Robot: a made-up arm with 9 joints. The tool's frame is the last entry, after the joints.
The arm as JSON. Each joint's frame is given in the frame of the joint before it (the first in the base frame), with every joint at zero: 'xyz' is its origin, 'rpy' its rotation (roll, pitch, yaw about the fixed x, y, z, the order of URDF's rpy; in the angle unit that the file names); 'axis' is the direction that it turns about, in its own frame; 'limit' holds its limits. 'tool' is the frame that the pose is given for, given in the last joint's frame.
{
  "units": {
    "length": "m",
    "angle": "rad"
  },
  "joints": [
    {
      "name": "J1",
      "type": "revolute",
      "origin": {
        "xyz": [
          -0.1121,
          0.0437,
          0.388
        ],
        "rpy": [
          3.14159,
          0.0,
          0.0
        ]
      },
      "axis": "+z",
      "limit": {
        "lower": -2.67,
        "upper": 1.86
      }
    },
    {
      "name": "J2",
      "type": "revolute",
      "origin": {
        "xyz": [
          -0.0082,
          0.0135,
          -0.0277
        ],
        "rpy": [
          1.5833,
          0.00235,
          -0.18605
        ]
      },
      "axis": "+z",
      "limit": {
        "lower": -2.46,
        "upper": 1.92
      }
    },
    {
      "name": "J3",
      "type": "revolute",
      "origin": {
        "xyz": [
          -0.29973,
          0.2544,
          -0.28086
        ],
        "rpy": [
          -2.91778,
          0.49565,
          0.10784
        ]
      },
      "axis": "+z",
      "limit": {
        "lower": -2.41,
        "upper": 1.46
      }
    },
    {
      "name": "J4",
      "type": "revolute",
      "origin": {
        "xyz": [
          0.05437,
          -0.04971,
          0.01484
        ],
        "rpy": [
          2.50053,
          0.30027,
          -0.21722
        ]
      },
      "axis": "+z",
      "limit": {
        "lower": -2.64,
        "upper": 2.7
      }
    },
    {
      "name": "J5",
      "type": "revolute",
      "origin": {
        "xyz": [
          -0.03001,
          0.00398,
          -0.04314
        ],
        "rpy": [
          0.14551,
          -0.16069,
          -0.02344
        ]
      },
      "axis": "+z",
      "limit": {
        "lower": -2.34,
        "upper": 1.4
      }
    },
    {
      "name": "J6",
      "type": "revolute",
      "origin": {
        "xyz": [
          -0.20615,
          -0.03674,
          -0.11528
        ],
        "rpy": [
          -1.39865,
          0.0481,
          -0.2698
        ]
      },
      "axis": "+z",
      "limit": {
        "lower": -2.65,
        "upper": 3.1
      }
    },
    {
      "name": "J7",
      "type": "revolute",
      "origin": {
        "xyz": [
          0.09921,
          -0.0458,
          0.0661
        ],
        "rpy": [
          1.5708,
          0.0,
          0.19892
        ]
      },
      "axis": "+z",
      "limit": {
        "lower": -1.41,
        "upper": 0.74
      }
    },
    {
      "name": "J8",
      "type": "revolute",
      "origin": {
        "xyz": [
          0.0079,
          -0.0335,
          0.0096
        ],
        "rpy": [
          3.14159,
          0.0,
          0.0
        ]
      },
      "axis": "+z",
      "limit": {
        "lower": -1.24,
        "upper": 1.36
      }
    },
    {
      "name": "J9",
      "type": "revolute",
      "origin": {
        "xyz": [
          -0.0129,
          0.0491,
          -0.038
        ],
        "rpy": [
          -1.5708,
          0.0,
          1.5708
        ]
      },
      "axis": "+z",
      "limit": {
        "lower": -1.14,
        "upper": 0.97
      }
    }
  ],
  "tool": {
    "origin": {
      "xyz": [
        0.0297,
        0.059,
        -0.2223
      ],
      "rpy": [
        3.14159,
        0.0,
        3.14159
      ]
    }
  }
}
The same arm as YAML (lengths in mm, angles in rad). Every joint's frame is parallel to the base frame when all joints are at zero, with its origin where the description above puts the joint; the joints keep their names.
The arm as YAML. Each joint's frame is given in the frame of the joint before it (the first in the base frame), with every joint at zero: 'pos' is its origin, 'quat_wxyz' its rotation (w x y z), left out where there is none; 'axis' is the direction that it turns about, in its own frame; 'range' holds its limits. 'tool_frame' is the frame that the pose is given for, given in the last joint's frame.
length_unit: mm
angle_unit: rad
joints:
  - joint: J1
    pos: [-112.1, 43.7, 388.0]
    axis: [0.0, 0.0, -1.0]
    range: [-2.67, 1.86]
  - joint: J2
    pos: [-8.2, -13.5, 27.7]
    axis: [-0.184993, 0.98266, 0.012499]
    range: [-2.46, 1.92]
  - joint: J3
    pos: [-242.6, -328.2, -258.6]
    axis: [-0.317892, -0.930378, -0.182596]
    range: [-2.41, 1.46]
  - joint: J4
    pos: [45.0, -20.2, -56.7]
    axis: [-0.117297, 0.930877, -0.345991]
    range: [-2.64, 2.7]
  - joint: J5
    pos: [-24.9, -42.6, 18.5]
    axis: [-0.241594, 0.955175, -0.171095]
    range: [-2.34, 1.4]
  - joint: J6
    pos: [-158.4, -141.0, 110.3]
    axis: [0.0, 0.0, -1.0]
    range: [-2.65, 3.1]
  - joint: J7
    pos: [88.2, 64.5, -66.1]
    axis: [0.0, 1.0, 0.0]
    range: [-1.41, 0.74]
  - joint: J8
    pos: [7.9, 9.6, 33.5]
    axis: [0.0, -1.0, 0.0]
    range: [-1.24, 1.36]
  - joint: J9
    pos: [-12.9, 38.0, 49.1]
    axis: [-1.0, 0.0, 0.0]
    range: [-1.14, 0.97]
tool_frame:
  pos: [222.3, 59.0, 29.7]
  quat_wxyz: [0.707105, 0.000002, 0.707109, 0.000001]

